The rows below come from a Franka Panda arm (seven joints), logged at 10 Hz.
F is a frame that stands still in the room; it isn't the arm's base.
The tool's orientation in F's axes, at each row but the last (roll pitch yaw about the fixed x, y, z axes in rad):
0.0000, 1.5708, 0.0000
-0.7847, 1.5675, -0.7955
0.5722, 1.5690, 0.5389
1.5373, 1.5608, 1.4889
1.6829, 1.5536, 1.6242
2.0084, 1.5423, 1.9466
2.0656, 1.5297, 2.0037
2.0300, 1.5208, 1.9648
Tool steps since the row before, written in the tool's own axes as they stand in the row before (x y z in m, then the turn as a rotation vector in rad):
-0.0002, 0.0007, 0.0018, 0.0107, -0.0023, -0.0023
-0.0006, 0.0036, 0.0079, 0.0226, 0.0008, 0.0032
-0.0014, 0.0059, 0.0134, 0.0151, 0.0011, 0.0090
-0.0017, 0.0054, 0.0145, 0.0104, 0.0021, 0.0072
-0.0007, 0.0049, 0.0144, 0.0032, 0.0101, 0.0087
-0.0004, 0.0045, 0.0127, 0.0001, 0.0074, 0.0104
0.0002, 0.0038, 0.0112, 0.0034, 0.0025, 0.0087
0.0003, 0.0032, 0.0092, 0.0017, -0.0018, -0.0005
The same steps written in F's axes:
0.0018, 0.0007, 0.0002, -0.0023, -0.0023, -0.0107
0.0079, 0.0035, 0.0006, 0.0033, 0.0007, -0.0226
0.0136, 0.0054, 0.0014, 0.0091, 0.0008, -0.0151
0.0147, 0.0047, 0.0018, 0.0073, 0.0019, -0.0104
0.0147, 0.0040, 0.0008, 0.0093, 0.0096, -0.0030
0.0130, 0.0037, 0.0004, 0.0108, 0.0067, 0.0000
0.0114, 0.0031, -0.0003, 0.0088, 0.0021, -0.0035
0.0094, 0.0026, -0.0004, -0.0006, -0.0017, -0.0018

